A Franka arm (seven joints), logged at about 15 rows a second.
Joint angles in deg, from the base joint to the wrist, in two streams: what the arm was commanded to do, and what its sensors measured. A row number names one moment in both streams.
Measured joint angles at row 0:
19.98 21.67 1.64 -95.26 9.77 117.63 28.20
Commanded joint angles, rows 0 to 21:
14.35 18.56 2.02 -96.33 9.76 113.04 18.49
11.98 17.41 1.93 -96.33 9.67 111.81 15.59
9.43 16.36 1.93 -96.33 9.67 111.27 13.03
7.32 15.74 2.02 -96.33 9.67 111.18 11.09
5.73 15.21 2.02 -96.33 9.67 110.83 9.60
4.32 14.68 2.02 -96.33 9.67 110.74 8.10
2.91 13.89 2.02 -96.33 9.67 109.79 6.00
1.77 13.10 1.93 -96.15 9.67 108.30 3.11
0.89 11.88 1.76 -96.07 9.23 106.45 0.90
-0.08 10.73 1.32 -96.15 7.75 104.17 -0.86
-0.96 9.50 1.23 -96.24 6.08 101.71 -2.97
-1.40 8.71 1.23 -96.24 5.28 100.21 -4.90
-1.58 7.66 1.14 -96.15 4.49 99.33 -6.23
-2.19 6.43 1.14 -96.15 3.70 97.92 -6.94
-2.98 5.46 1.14 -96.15 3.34 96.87 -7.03
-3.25 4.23 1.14 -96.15 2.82 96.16 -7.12
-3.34 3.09 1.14 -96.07 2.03 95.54 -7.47
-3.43 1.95 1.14 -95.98 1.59 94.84 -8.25
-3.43 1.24 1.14 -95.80 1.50 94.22 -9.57
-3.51 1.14 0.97 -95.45 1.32 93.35 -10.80
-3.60 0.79 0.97 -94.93 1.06 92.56 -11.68
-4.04 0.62 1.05 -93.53 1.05 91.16 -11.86
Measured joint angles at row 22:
-2.76 1.20 0.63 -94.91 1.90 93.27 -9.55
